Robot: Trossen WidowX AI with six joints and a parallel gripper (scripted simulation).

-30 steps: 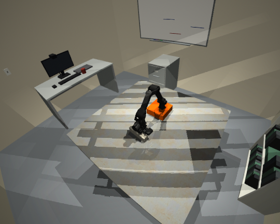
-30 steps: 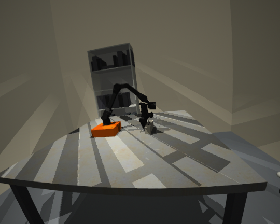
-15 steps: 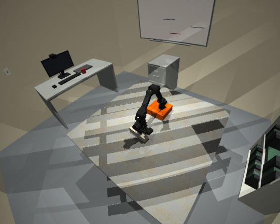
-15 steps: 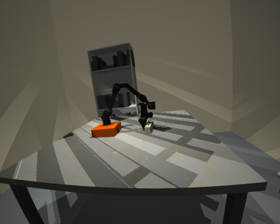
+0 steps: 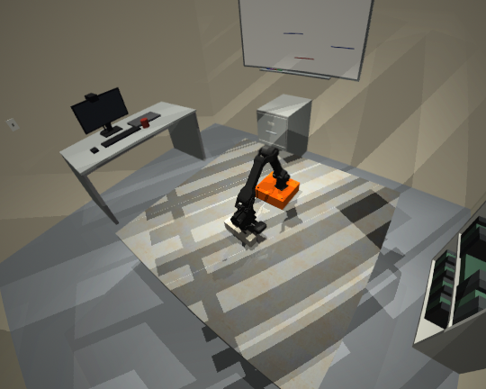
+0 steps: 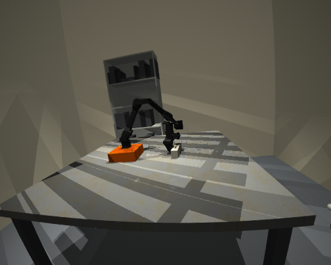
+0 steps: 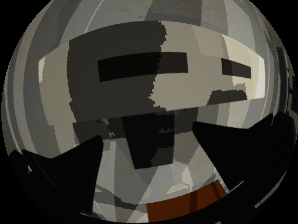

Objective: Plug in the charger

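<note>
Right now the black two-prong charger is 30 mm ahead of my gripper tip and 10 mm above it.
</note>
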